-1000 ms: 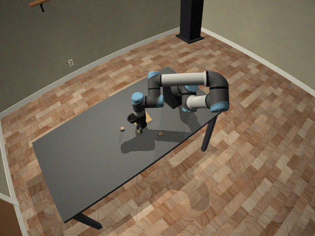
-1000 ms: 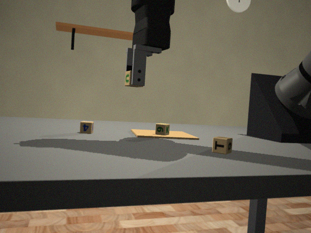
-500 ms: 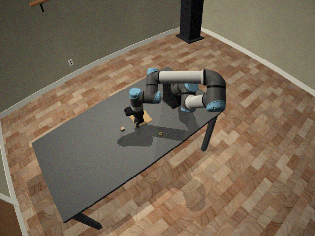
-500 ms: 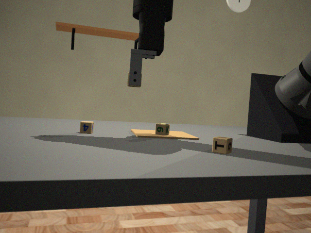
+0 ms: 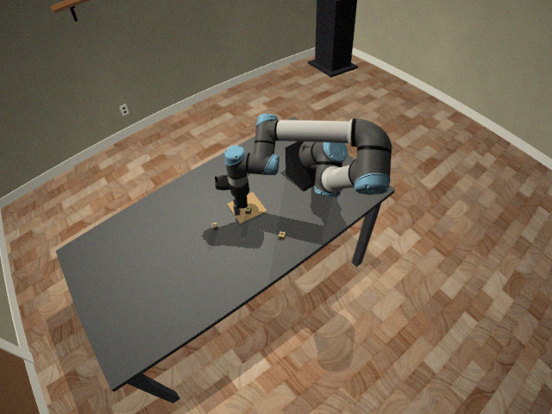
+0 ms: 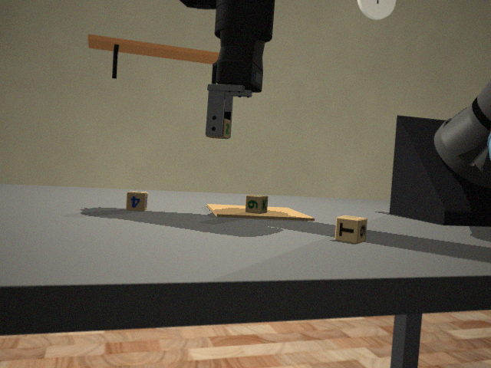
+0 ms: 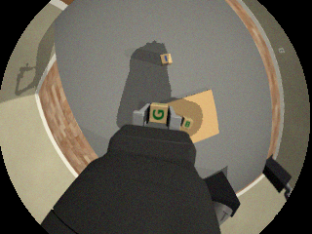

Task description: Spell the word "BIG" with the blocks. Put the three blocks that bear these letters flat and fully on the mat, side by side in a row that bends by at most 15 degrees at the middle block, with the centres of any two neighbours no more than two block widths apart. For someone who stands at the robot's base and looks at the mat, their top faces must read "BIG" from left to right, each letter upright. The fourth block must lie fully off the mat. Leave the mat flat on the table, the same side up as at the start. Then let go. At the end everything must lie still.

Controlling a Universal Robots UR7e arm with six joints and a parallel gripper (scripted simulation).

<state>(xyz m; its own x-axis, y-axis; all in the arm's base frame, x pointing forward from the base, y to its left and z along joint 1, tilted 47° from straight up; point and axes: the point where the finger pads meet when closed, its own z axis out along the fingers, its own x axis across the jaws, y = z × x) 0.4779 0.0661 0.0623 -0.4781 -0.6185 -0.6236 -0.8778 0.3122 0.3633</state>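
Now: the tan mat 80 mm behind my hand, 80 mm to the right of it and 120 mm below it. The rest, counted from my hand: T block (120 mm behind, 160 mm to the left, 110 mm below).
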